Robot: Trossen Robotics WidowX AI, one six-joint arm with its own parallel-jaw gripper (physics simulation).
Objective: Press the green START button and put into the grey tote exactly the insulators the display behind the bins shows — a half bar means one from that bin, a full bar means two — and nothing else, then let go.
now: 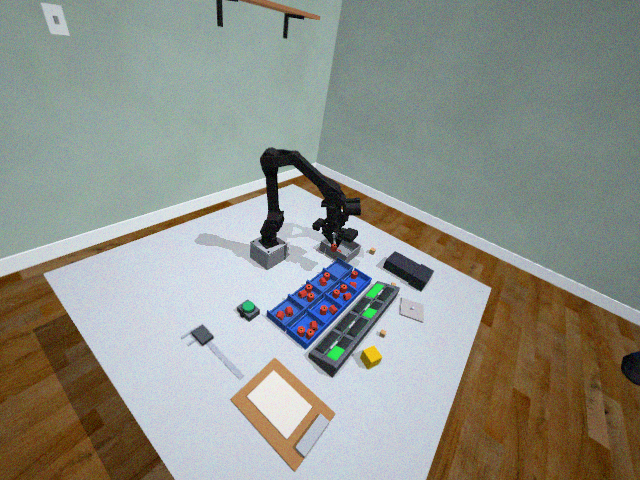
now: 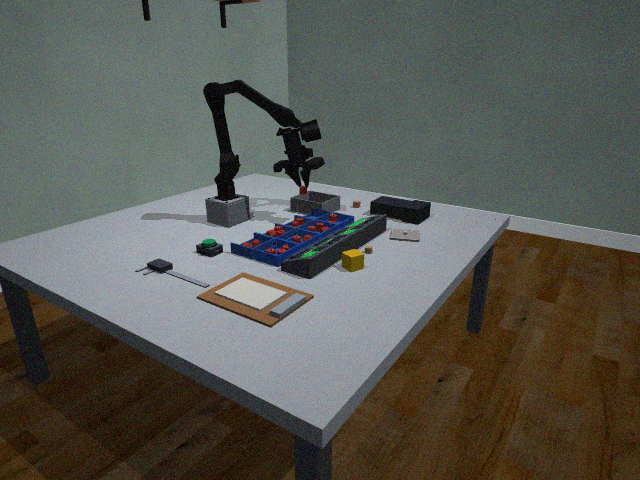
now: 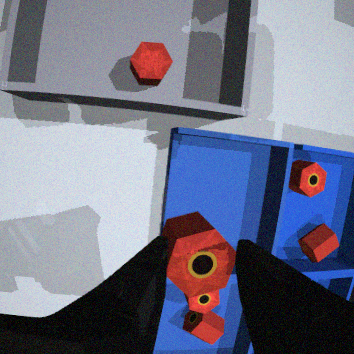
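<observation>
My gripper is shut on a red hexagonal insulator, held near and above the grey tote. Another red insulator lies in the tote. The blue bins hold red insulators; the far-left bin beside the tote is empty. The display shows a longer green bar at its far end and two shorter bars nearer. The green START button stands left of the bins.
A black box and a flat plate lie right of the display. A yellow cube, a clipboard, calipers and small wooden blocks are also on the table.
</observation>
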